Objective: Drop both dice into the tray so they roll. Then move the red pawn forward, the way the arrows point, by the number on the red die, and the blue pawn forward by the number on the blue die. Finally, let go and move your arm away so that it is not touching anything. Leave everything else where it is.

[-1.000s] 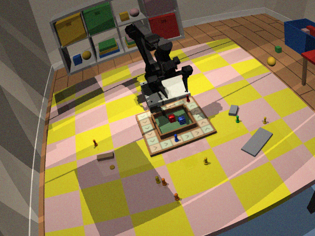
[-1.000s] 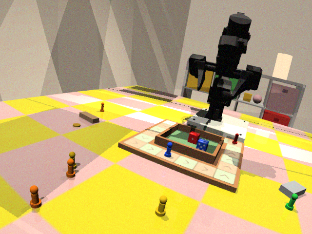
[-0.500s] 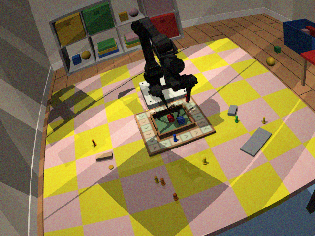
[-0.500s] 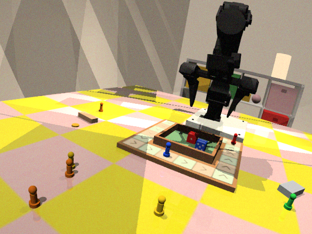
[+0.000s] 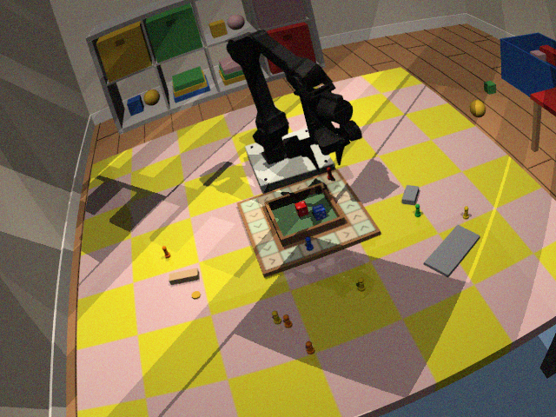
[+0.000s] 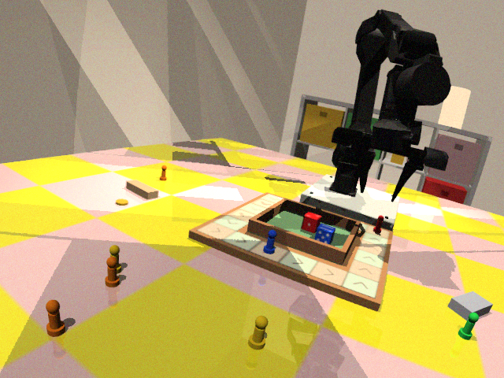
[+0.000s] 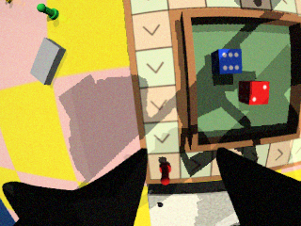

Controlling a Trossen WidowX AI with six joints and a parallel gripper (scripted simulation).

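Right now the red pawn is 7 cm below my gripper tip, 7 cm behind it and 2 cm to the left of it. Round my gripper tip: green pawn 19 cm ahead, 15 cm to the left, 8 cm below; then blue pawn 15 cm ahead, 13 cm to the right, 7 cm below; then small grey block 17 cm to the left, 12 cm ahead, 9 cm below.
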